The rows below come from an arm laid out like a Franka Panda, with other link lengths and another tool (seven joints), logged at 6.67 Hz.
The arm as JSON. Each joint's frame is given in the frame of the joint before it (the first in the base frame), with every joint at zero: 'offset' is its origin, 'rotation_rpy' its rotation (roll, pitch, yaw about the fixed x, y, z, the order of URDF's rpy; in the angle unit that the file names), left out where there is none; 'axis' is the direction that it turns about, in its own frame. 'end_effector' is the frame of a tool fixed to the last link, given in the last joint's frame.
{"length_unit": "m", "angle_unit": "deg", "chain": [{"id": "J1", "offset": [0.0, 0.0, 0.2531], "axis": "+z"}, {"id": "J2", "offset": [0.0, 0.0, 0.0], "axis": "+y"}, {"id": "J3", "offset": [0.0, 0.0, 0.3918], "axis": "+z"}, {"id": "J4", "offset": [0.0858, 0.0, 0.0], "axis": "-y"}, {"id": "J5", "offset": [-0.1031, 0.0, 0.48], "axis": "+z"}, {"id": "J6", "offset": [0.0, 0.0, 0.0], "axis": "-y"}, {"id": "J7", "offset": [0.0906, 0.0, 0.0], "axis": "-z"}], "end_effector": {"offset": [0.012, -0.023, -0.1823], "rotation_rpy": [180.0, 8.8, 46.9]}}
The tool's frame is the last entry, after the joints.
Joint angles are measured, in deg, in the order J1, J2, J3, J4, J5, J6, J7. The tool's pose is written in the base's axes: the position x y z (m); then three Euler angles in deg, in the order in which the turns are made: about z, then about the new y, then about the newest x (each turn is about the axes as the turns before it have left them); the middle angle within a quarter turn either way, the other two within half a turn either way. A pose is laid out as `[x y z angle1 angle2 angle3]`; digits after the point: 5 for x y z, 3 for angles.
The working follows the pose.
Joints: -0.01 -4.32 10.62 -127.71 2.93 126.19 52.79
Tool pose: [0.59441 0.09295 0.29256 3.289 6.266 -178.070]
Where each joint sits with the arm in this pose, in the base's axes (m; each line is computed from the numbers above, not from the rounded line before):
J1: 0.0000 0.0000 0.2531
J2: 0.0000 0.0000 0.2531
J3: -0.0295 0.0000 0.6438
J4: 0.0546 0.0158 0.6501
J5: 0.5045 0.0973 0.4715
J6: 0.5045 0.0973 0.4715
J7: 0.5940 0.1113 0.4758
the tool: 0.5944 0.0930 0.2926

